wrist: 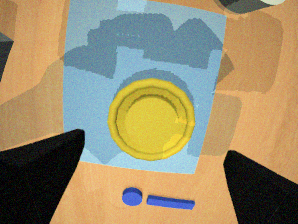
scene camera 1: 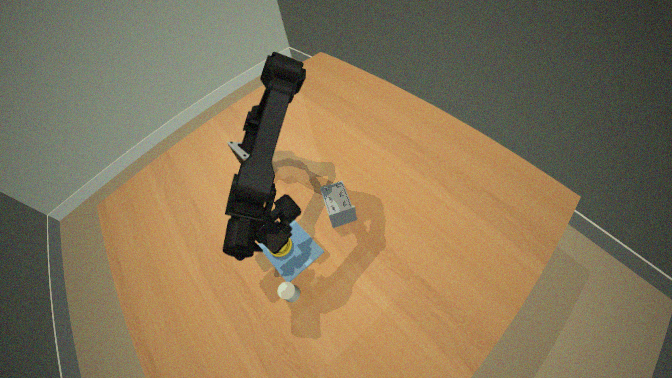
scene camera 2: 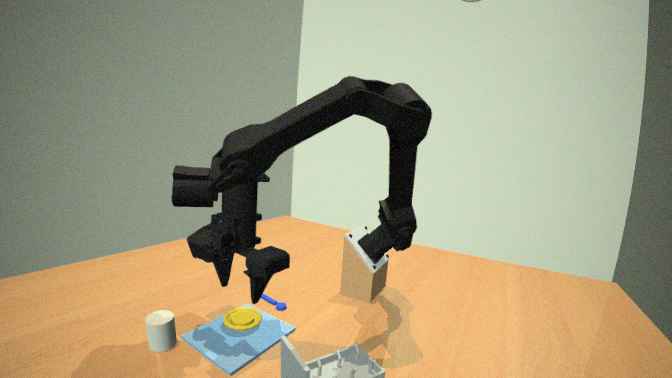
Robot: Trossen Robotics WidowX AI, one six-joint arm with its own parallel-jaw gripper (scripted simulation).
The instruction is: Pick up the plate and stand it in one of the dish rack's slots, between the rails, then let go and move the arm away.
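My gripper: open, holding nothing, visible in scene camera 1 and in the wrist view. A grey dish rack and a yellow plate are also seen.
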